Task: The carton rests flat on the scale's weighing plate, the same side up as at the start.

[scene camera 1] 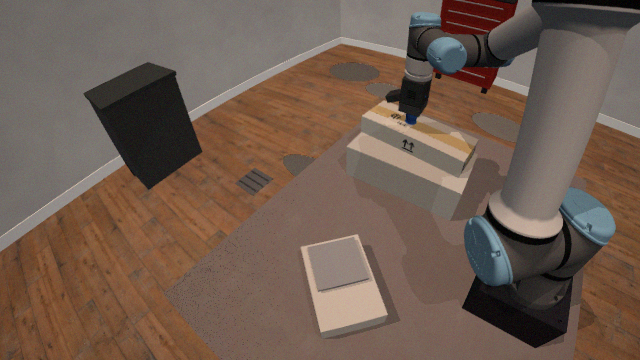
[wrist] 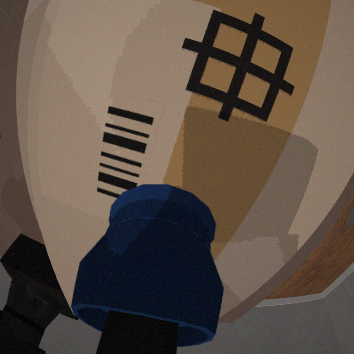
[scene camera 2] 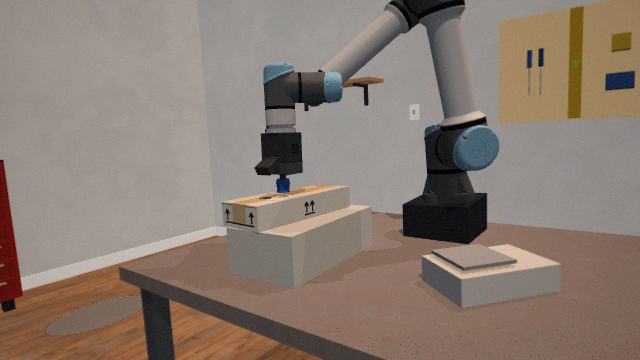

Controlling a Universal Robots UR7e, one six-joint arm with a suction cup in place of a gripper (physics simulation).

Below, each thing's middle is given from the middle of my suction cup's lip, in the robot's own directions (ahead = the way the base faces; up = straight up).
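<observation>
Position of my suction cup relative to the long white carton (scene camera 1: 446,148): 3 cm past it and 5 cm above it. Counted from my suction cup, the pale block (scene camera 1: 368,159) is 4 cm to the left, 4 cm behind and 14 cm below; the scale (scene camera 2: 471,275) is 48 cm to the left, 4 cm behind and 16 cm below.
</observation>
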